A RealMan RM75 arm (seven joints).
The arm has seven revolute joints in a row. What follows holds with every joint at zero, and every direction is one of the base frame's.
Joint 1 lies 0.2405 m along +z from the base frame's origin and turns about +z.
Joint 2 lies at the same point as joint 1 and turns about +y.
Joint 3 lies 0.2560 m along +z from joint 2 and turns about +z.
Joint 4 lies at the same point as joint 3 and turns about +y.
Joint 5 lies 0.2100 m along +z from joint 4 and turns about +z.
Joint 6 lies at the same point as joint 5 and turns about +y.
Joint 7 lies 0.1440 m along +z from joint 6 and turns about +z.
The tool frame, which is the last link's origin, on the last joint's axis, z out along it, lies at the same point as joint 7; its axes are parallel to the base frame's.
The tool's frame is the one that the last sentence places.
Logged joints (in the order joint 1, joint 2, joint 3, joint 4, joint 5, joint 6, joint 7), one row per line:
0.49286 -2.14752 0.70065 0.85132 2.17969 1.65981 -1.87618
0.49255 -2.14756 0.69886 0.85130 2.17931 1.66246 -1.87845
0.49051 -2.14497 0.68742 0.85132 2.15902 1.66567 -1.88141
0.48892 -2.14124 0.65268 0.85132 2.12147 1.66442 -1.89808
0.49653 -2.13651 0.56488 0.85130 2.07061 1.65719 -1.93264
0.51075 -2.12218 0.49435 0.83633 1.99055 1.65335 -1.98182
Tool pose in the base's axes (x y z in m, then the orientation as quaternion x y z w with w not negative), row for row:
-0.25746 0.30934 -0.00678 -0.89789 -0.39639 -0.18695 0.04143
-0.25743 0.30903 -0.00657 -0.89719 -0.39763 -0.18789 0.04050
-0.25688 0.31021 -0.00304 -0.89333 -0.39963 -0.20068 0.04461
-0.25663 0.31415 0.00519 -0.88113 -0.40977 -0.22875 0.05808
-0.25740 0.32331 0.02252 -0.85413 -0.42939 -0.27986 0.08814
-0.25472 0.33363 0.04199 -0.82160 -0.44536 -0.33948 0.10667
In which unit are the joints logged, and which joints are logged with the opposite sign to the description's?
The joints are logged in radians. Opposite sign: joint 1.
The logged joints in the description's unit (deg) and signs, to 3 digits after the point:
-28.239 -123.044 40.144 48.777 124.887 95.100 -107.497
-28.221 -123.046 40.042 48.776 124.865 95.252 -107.627
-28.104 -122.898 39.386 48.777 123.703 95.436 -107.797
-28.013 -122.684 37.396 48.777 121.551 95.364 -108.752
-28.449 -122.413 32.365 48.776 118.637 94.950 -110.732
-29.264 -121.592 28.324 47.918 114.050 94.730 -113.550

